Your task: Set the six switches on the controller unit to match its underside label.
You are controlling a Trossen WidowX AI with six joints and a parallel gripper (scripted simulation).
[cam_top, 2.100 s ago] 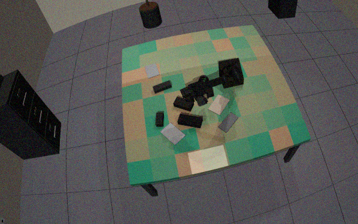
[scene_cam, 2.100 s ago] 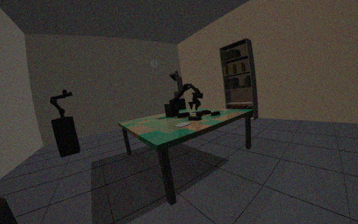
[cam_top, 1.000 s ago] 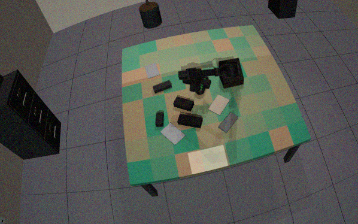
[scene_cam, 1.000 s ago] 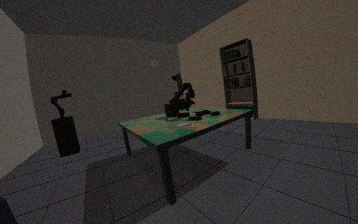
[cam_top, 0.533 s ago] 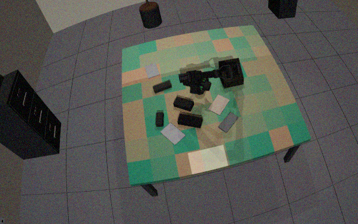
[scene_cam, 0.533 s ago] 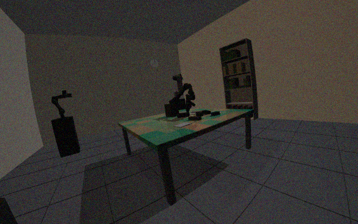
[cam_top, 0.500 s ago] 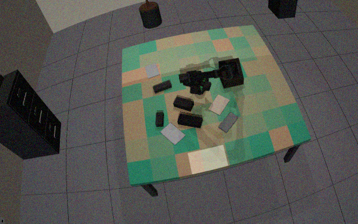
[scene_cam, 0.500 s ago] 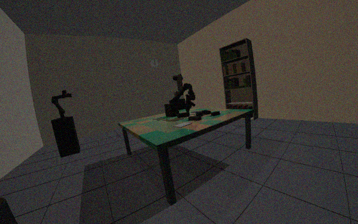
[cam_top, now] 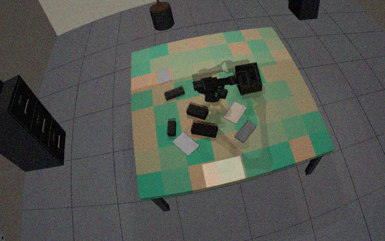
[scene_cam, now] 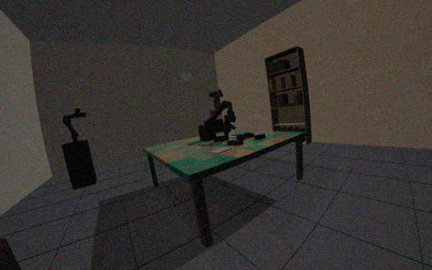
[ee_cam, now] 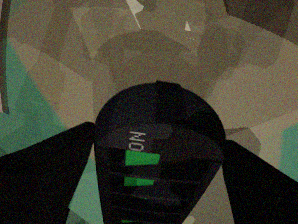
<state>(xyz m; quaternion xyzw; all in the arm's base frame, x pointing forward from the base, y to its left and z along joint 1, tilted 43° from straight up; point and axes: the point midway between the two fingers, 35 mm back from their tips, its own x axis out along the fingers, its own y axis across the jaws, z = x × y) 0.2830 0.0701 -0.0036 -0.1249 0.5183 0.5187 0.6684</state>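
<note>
The module lies 13 cm ahead of my gripper tip, 7 cm to the left of it and 1 cm below it.
</note>
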